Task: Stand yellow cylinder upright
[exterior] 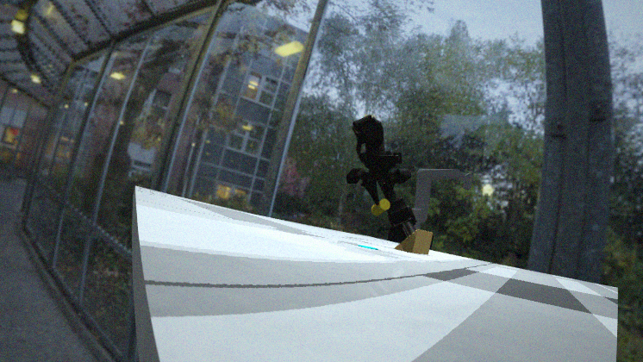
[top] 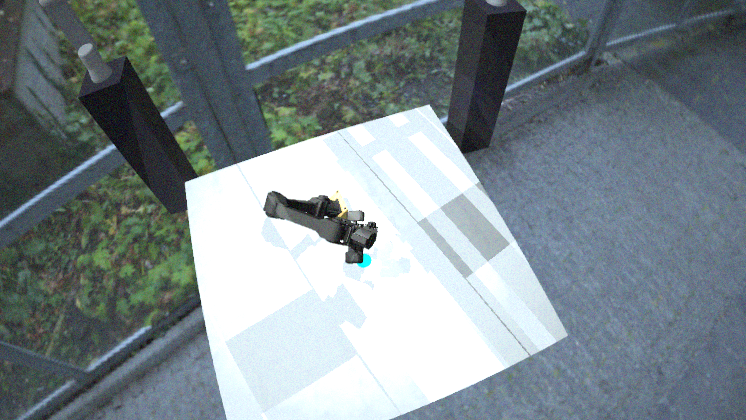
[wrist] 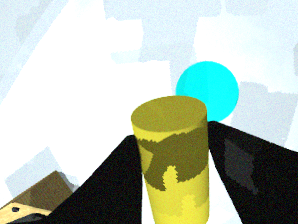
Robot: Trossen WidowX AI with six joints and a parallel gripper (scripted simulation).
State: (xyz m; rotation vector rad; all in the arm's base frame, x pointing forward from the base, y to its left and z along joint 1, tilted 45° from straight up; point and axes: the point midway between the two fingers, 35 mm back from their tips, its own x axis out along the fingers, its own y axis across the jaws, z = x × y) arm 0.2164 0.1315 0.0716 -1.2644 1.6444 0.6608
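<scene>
The cyan circle lies 13 cm below my gripper tip, 2 cm ahead of it and 1 cm to the right of it. From my gripper tip the other things lie so: yellow tall cylinder 2 cm to the right, 1 cm below, 1 cm behind.
</scene>
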